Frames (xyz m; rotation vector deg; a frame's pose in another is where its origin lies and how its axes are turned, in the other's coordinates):
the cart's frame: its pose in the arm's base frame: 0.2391 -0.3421 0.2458 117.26 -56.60 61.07
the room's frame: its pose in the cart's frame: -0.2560 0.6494 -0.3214 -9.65 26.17 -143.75
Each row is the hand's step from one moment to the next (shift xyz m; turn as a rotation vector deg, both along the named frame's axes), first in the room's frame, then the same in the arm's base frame.
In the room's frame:
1: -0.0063 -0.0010 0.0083 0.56 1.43 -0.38
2: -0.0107 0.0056 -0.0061 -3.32 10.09 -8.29
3: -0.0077 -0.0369 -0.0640 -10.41 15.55 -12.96
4: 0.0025 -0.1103 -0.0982 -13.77 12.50 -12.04
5: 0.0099 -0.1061 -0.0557 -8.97 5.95 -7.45
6: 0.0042 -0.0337 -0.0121 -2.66 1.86 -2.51
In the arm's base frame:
1: 0.0041 -0.0094 0.0021 0.84 1.30 0.35
2: -0.0019 0.0010 0.0134 0.92 8.79 10.17
3: -0.0714 0.0184 0.0087 0.50 10.74 20.07
4: -0.1455 0.0084 -0.0242 -1.54 6.70 21.06
5: -0.1120 -0.0131 -0.0416 -2.28 2.97 12.54
6: -0.0316 -0.0072 -0.0158 -0.82 1.13 3.86

